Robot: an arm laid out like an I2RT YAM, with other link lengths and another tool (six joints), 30 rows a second.
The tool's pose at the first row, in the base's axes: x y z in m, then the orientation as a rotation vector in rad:
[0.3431, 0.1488, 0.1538, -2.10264, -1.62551, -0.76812]
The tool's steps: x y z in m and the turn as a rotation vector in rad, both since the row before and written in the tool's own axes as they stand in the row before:
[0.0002, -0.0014, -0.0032, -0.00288, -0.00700, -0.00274]
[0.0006, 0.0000, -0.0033, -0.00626, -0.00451, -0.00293]
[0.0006, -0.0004, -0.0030, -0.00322, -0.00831, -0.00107]
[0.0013, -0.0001, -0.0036, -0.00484, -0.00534, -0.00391]
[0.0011, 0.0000, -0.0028, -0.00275, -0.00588, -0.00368]
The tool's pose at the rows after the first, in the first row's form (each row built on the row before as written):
[0.3412, 0.1474, 0.1564, -2.10781, -1.63218, -0.76526]
[0.3407, 0.1459, 0.1594, -2.11339, -1.63763, -0.76806]
[0.3398, 0.1447, 0.1621, -2.12085, -1.64298, -0.76375]
[0.3392, 0.1437, 0.1657, -2.12539, -1.65010, -0.76466]
[0.3388, 0.1430, 0.1686, -2.12904, -1.65732, -0.76293]

